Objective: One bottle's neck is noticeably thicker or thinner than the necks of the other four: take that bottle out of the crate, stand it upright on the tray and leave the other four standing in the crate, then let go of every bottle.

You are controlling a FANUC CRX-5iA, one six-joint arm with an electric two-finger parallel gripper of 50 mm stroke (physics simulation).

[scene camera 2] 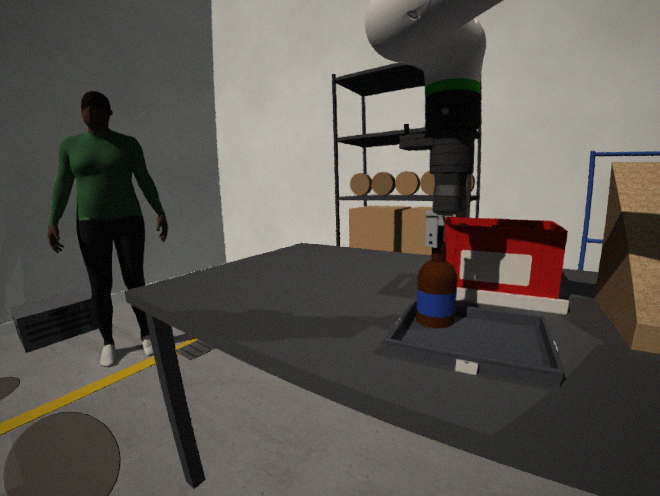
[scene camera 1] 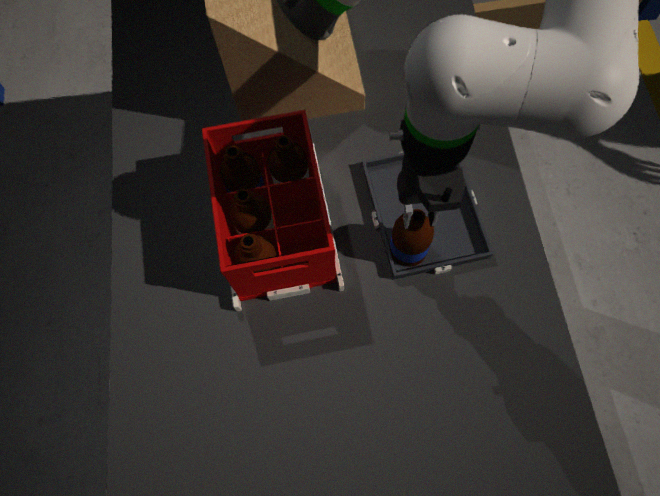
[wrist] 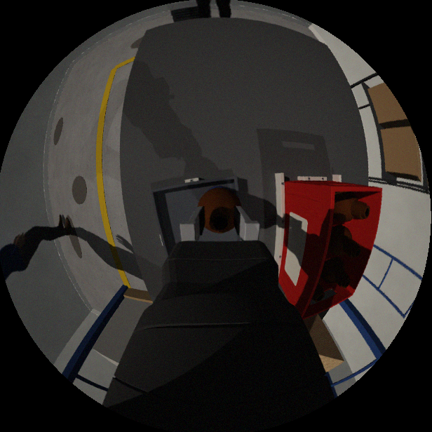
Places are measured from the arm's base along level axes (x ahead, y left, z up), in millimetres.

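Where they show: gripper, between the fingertips: (scene camera 2: 434, 245) (scene camera 1: 418, 221); arm's base, origin of its link: (scene camera 1: 302, 7).
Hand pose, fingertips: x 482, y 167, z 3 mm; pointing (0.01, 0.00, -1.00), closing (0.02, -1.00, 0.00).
Note:
Things, the pixels of their top centre, and the offset from my fingertips. Level surfaces: height alone.
- brown bottle with a blue band, centre of its top: (scene camera 1: 417, 215) (scene camera 2: 439, 242) dx -8, dy -1, dz +5 mm
- red crate, centre of its top: (scene camera 1: 265, 186) (scene camera 2: 497, 222) dx -80, dy -253, dz +20 mm
- table, height of its surface: dz -155 mm
A brown bottle with a blue band (scene camera 1: 412, 240) (scene camera 2: 436, 304) (wrist: 218, 197) stands upright on the grey tray (scene camera 1: 448, 245) (scene camera 2: 496, 341) (wrist: 177, 205), near one corner. Its mouth looks wider than the others in scene camera 1. My gripper (scene camera 1: 419, 218) (scene camera 2: 436, 246) (wrist: 219, 214) is open around its neck, with a gap beside the neck in the wrist view. The red crate (scene camera 1: 317, 272) (scene camera 2: 544, 266) (wrist: 305, 200) holds several brown bottles: two at the back (scene camera 1: 234, 168) (scene camera 1: 288, 160), one in the left middle (scene camera 1: 248, 210) and one at the front left (scene camera 1: 255, 249). Crate walls hide their lower parts.
The crate stands close beside the tray, with white blocks around its base. A tan block (scene camera 1: 298, 80) (scene camera 2: 634, 256) stands behind the crate. A dark arm part with a green ring (scene camera 1: 320, 18) hangs above it. A person in green (scene camera 2: 106, 176) stands beyond the table (scene camera 2: 266, 288).

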